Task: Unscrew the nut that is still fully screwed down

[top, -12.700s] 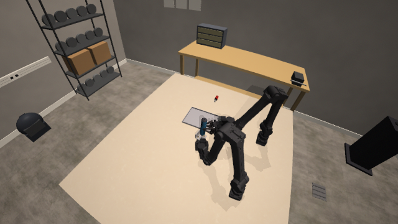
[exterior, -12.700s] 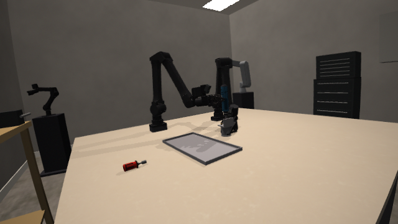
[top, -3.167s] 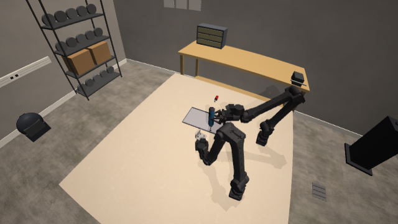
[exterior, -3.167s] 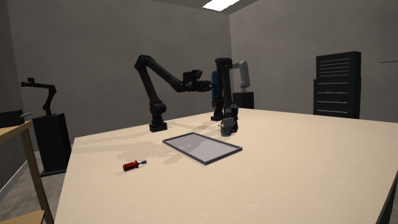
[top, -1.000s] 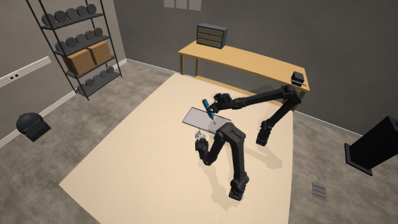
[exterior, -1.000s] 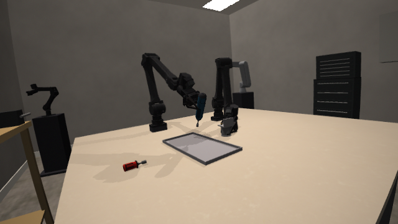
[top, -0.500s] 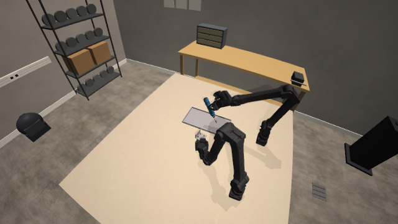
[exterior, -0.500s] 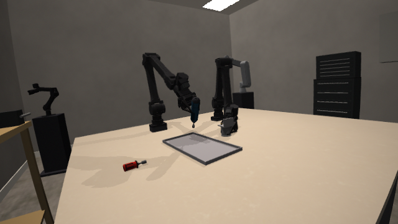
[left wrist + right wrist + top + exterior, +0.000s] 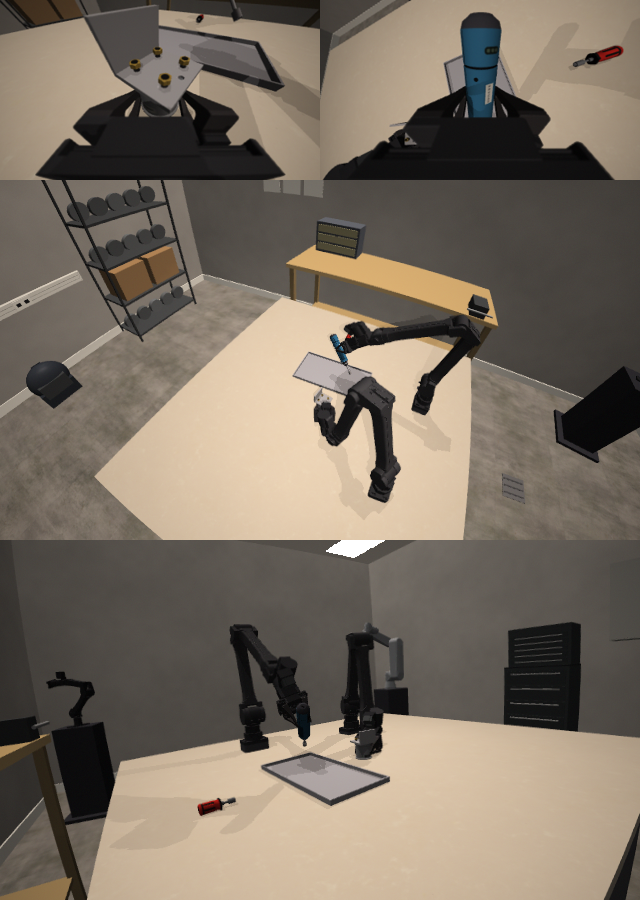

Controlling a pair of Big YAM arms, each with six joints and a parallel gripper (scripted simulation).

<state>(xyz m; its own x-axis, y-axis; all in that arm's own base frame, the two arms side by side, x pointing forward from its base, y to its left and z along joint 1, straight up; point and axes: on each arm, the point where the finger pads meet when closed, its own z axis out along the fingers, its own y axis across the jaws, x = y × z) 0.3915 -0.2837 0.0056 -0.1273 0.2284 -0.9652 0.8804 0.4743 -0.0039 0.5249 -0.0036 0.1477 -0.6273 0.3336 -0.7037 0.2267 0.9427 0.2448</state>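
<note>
My left gripper is now 1 cm below the joint module. Round my left hand: red-handled tool 55 cm to the right, 17 cm ahead, 1 cm below; then bracket 5 cm above; then grey tray 22 cm to the right, 7 cm ahead, 2 cm below.
</note>
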